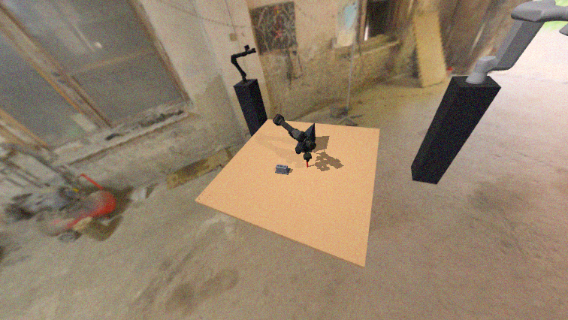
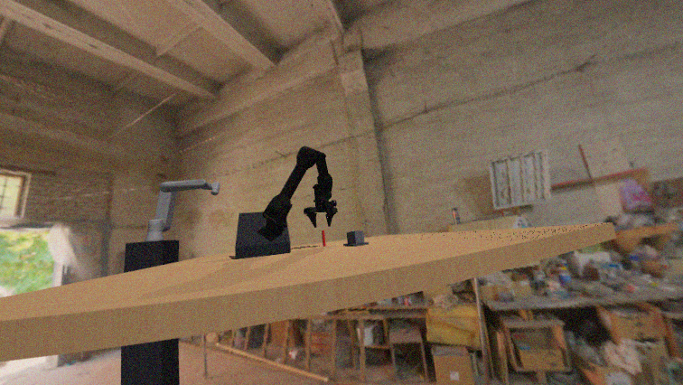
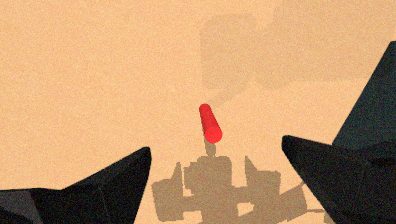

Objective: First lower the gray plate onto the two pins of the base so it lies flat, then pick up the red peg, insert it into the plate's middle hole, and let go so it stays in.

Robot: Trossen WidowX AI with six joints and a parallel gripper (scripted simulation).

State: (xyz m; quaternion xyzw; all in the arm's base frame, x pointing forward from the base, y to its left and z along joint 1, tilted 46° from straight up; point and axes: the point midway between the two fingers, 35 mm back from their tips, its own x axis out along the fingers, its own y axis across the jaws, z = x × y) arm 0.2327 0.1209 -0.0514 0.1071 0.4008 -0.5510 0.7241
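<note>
My gripper tip is 60 mm above the red peg. From my gripper tip the other things lie so: gray plate 100 mm ahead, 200 mm to the right, 50 mm below; dark base 100 mm ahead, 190 mm to the right, 90 mm below.
</note>
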